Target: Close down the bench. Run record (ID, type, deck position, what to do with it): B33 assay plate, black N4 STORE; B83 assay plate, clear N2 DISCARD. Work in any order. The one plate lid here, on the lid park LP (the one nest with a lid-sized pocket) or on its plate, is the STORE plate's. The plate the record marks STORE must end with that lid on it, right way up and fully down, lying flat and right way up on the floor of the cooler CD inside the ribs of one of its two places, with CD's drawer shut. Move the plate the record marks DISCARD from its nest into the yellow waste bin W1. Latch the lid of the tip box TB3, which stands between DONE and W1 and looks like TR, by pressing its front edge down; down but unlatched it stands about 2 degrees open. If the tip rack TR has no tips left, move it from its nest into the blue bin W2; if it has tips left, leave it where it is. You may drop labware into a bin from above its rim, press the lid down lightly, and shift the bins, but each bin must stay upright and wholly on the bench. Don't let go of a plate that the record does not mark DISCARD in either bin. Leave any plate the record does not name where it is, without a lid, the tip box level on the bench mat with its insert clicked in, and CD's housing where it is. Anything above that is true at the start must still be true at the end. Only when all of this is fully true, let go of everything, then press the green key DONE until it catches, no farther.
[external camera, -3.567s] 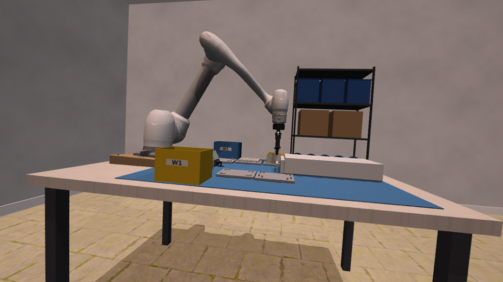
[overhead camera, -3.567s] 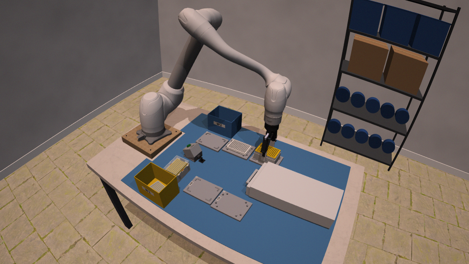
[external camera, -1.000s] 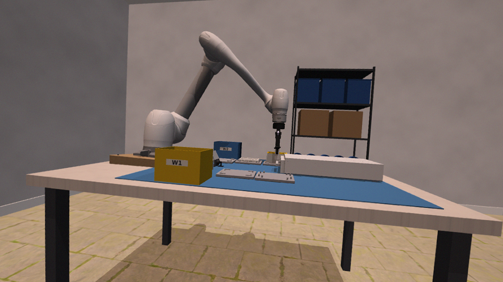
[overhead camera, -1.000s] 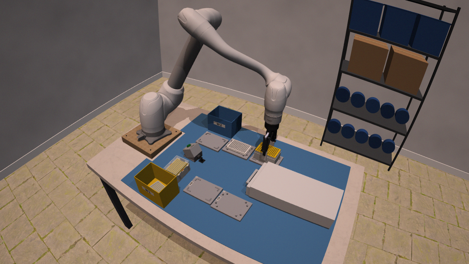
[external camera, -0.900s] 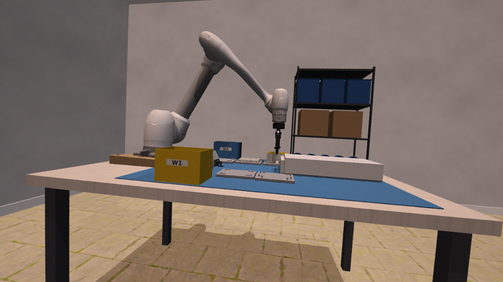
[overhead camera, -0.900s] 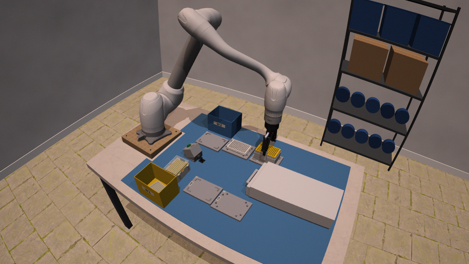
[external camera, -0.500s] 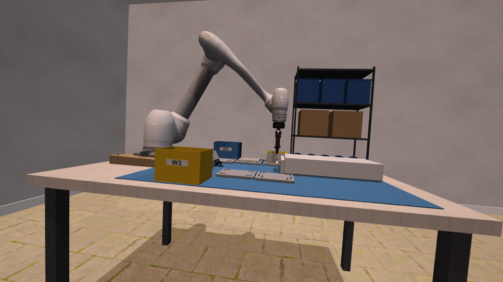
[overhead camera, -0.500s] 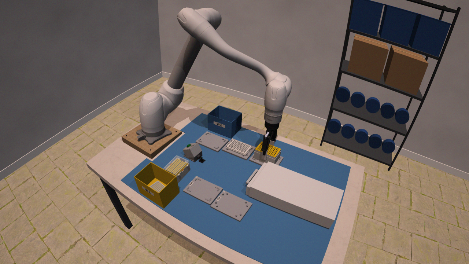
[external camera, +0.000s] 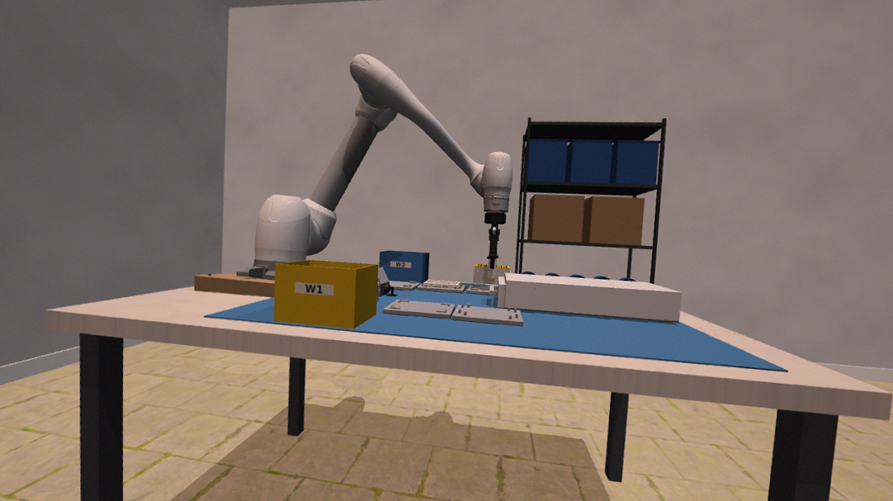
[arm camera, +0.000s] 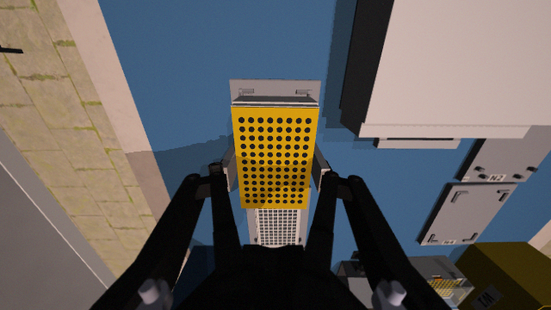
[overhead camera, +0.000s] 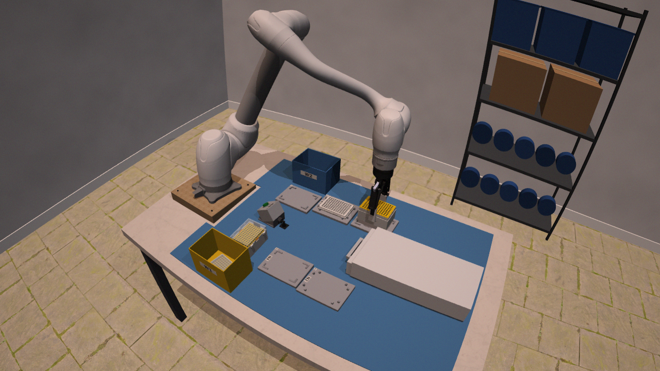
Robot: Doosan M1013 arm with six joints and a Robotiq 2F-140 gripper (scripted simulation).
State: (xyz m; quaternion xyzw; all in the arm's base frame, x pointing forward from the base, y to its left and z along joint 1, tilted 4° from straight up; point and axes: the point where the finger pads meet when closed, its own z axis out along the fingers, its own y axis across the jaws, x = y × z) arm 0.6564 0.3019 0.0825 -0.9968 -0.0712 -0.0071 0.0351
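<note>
My hand is 8 cm above the nest N1. Also, from my hand: yellow tip rack TR (1 cm to the right, 1 cm below, 1 cm behind); white plate (17 cm behind, 6 cm below, 3 cm to the right); clear plate lid (18 cm to the right, 14 cm ahead, 6 cm below).
</note>
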